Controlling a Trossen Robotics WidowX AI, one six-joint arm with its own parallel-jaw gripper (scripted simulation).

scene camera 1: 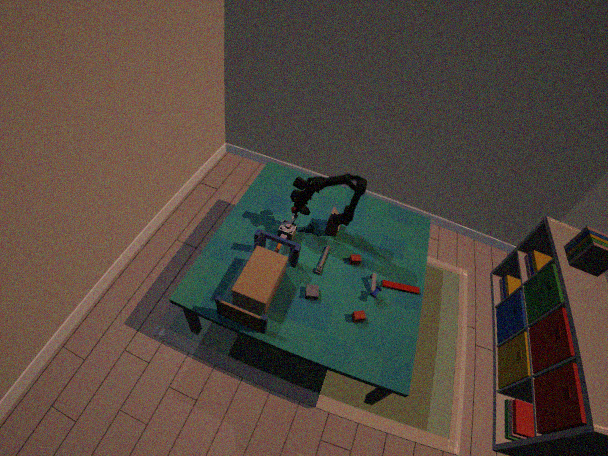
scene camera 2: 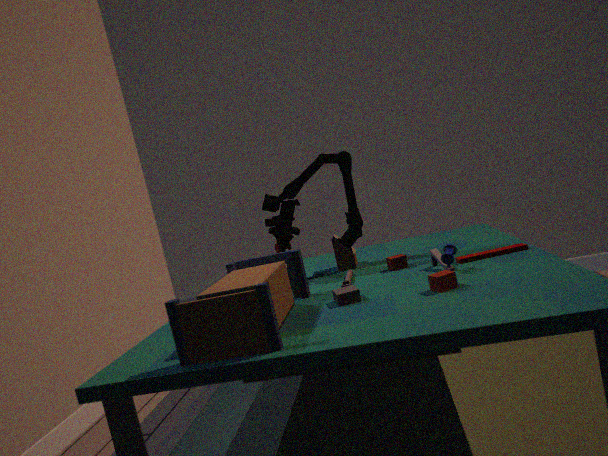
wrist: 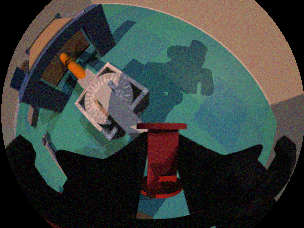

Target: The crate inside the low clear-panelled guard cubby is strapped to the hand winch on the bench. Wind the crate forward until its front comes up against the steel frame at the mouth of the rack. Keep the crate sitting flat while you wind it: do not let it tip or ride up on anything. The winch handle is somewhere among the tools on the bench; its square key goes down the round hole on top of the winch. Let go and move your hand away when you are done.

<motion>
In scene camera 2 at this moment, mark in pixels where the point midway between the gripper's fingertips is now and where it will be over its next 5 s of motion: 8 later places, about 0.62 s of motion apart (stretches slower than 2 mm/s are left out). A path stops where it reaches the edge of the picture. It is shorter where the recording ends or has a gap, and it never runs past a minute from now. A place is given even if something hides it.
My gripper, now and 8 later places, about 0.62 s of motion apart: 280, 251; 270, 254; 263, 255; 256, 258; 251, 259; 248, 261; 246, 262; 246, 263; 249, 264
</motion>
